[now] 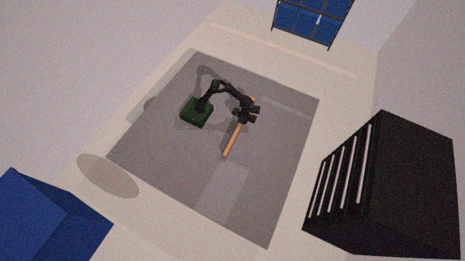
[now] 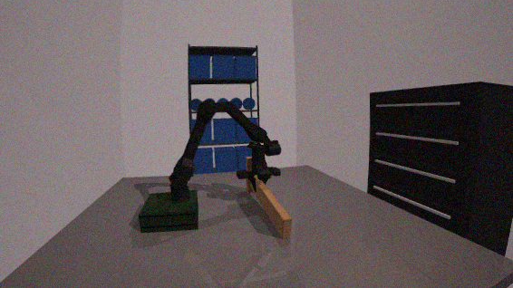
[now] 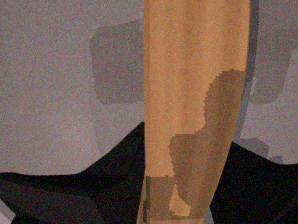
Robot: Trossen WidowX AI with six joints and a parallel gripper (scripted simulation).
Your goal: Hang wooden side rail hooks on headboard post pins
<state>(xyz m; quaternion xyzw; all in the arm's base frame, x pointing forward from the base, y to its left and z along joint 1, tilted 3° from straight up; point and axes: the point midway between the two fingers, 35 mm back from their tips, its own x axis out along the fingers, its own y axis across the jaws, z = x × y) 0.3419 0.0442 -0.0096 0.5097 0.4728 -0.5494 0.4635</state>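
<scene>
The headboard post is 130 mm to the left of my gripper tip, 40 mm above it and 20 mm ahead of it.
</scene>
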